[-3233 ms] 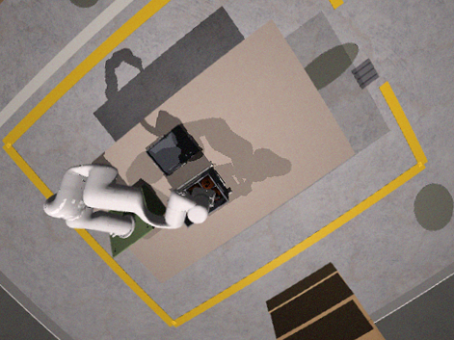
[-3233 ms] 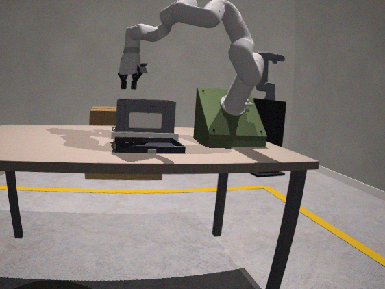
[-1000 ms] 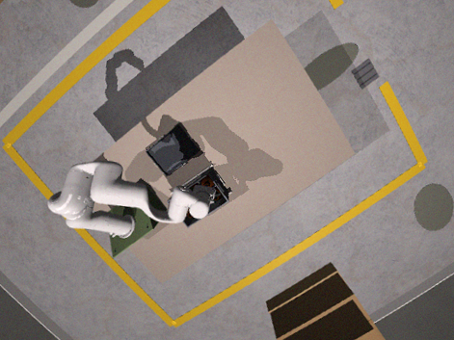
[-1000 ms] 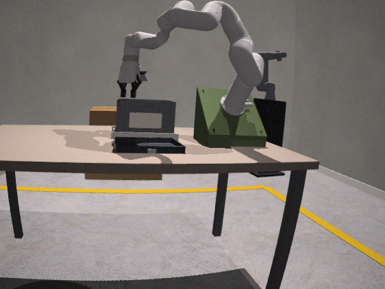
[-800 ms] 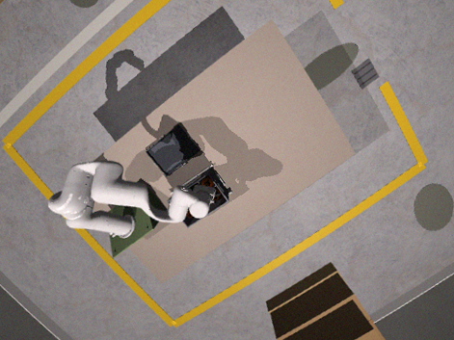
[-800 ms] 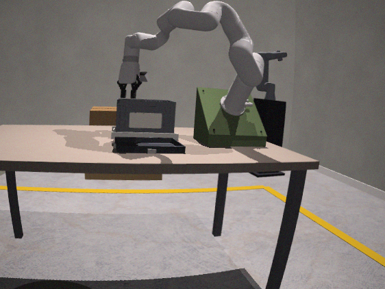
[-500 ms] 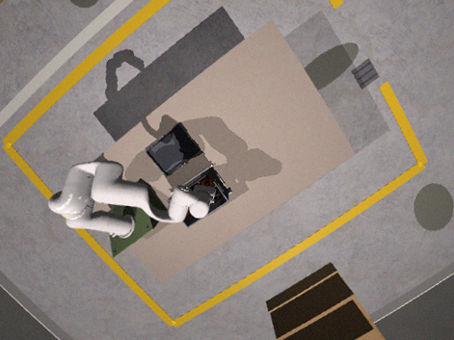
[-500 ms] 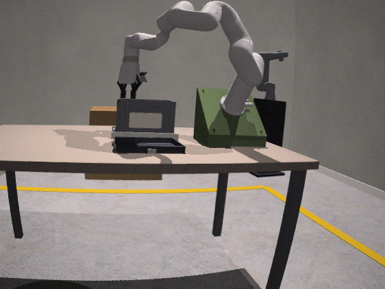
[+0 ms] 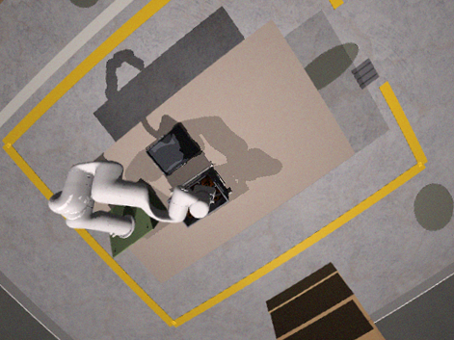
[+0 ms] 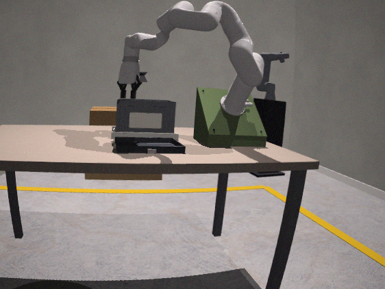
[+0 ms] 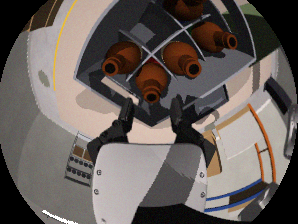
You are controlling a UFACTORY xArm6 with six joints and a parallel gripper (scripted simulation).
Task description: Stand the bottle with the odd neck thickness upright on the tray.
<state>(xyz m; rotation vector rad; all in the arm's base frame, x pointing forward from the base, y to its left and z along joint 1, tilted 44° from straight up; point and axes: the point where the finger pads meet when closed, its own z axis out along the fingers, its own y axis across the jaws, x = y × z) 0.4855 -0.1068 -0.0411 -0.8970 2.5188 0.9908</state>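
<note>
Right now my hand is 9 cm past the dark crate, 3 cm to the left of it and 11 cm above it. Also, from my hand: glass bottle 18 cm behind, 7 cm to the right, 11 cm below; then flat dark tray 5 cm behind, 26 cm to the left, 19 cm below.
</note>
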